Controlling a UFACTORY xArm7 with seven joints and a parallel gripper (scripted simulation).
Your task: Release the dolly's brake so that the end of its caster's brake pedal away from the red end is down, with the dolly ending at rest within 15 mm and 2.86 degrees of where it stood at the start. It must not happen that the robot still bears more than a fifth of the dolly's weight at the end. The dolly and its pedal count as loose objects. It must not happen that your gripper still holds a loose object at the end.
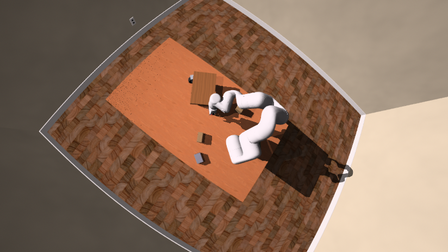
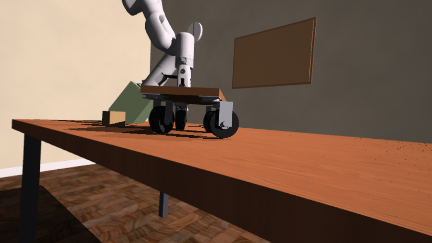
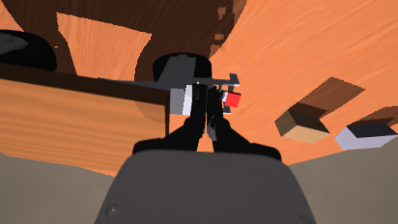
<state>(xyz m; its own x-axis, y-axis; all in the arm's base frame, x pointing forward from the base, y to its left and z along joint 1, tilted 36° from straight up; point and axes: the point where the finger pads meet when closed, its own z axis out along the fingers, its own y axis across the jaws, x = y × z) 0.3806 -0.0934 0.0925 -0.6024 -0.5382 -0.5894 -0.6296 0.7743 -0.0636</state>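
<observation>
Right now the brake pedal is 1 cm behind my hand, 1 cm to the left of it and 3 cm below it. Round my hand: grey block: 17 cm behind, 38 cm to the left, 9 cm below.
</observation>
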